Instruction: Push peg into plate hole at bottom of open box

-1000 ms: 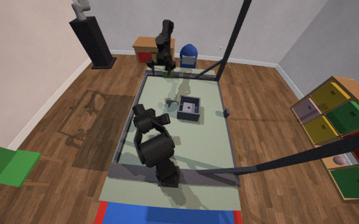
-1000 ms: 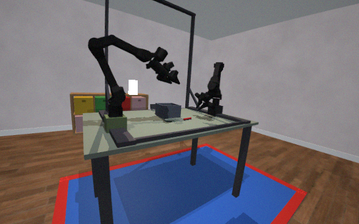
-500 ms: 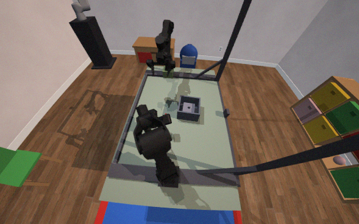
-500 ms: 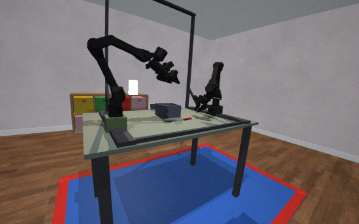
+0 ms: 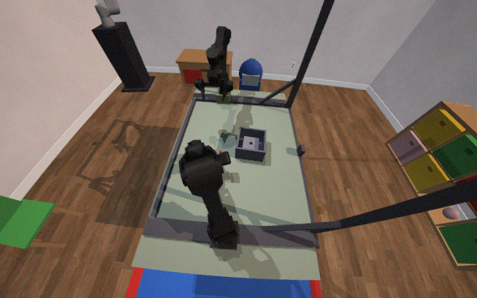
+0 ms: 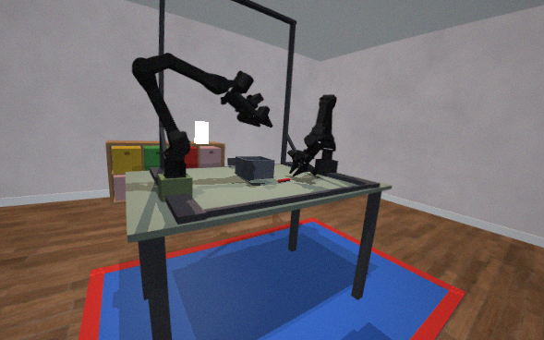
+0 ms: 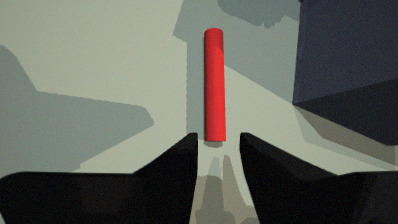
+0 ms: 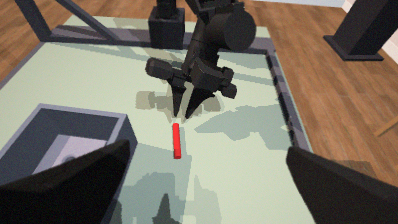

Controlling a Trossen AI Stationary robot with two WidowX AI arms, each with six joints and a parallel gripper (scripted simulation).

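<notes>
The red peg lies 20 mm behind my left hand, 60 mm to the right of it and 50 mm below it. The rest, counted from my left hand: pale plate: 200 mm behind, 120 mm to the right, 20 mm below; box: 200 mm behind, 120 mm to the right, 30 mm below.
</notes>
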